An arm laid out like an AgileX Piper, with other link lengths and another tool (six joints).
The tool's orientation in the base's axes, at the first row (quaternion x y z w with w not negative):
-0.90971 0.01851 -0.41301 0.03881
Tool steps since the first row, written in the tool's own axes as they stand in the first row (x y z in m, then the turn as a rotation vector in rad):
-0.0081 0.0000 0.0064 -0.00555 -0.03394 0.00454
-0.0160 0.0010 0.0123 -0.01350 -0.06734 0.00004
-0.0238 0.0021 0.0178 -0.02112 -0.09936 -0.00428
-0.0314 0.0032 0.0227 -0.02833 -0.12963 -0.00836
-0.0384 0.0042 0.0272 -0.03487 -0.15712 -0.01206
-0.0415 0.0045 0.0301 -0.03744 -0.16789 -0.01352
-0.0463 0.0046 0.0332 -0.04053 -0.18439 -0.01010
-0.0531 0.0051 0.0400 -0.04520 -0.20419 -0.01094
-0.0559 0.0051 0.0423 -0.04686 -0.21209 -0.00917
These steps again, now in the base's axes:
-0.0005 0.0009 -0.0103 -0.00018 0.03443 -0.00422
-0.0013 0.0007 -0.0202 -0.00875 0.06798 -0.00437
-0.0023 0.0005 -0.0297 -0.01696 0.10014 -0.00450
-0.0036 0.0001 -0.0387 -0.02473 0.13055 -0.00463
-0.0048 -0.0002 -0.0470 -0.03178 0.15816 -0.00475
-0.0047 -0.0001 -0.0513 -0.03455 0.16898 -0.00479
-0.0055 0.0003 -0.0569 -0.03398 0.18581 -0.00793
-0.0048 0.0006 -0.0665 -0.03765 0.20580 -0.00919
-0.0050 0.0009 -0.0701 -0.03740 0.21388 -0.01091

